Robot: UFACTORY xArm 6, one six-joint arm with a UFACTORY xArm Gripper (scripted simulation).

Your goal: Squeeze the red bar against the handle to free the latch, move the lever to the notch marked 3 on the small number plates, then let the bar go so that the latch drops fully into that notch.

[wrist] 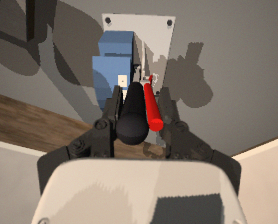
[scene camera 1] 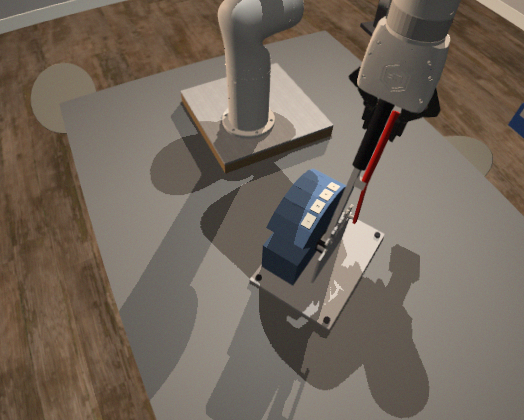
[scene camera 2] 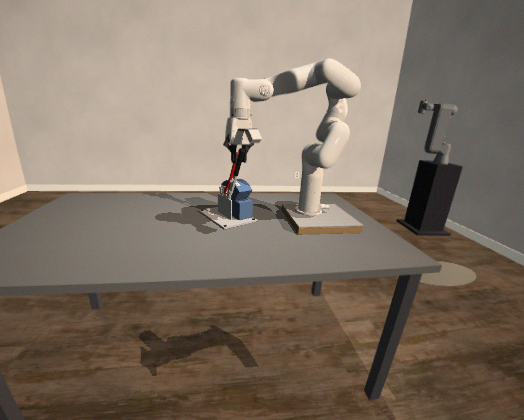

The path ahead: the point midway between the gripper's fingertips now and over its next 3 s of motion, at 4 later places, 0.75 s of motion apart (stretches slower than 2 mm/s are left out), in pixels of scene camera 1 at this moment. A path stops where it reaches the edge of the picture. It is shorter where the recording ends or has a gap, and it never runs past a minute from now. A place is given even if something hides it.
My gripper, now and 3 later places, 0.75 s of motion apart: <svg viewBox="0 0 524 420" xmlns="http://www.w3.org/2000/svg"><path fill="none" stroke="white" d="M380 130L373 137L365 146L365 143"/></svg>
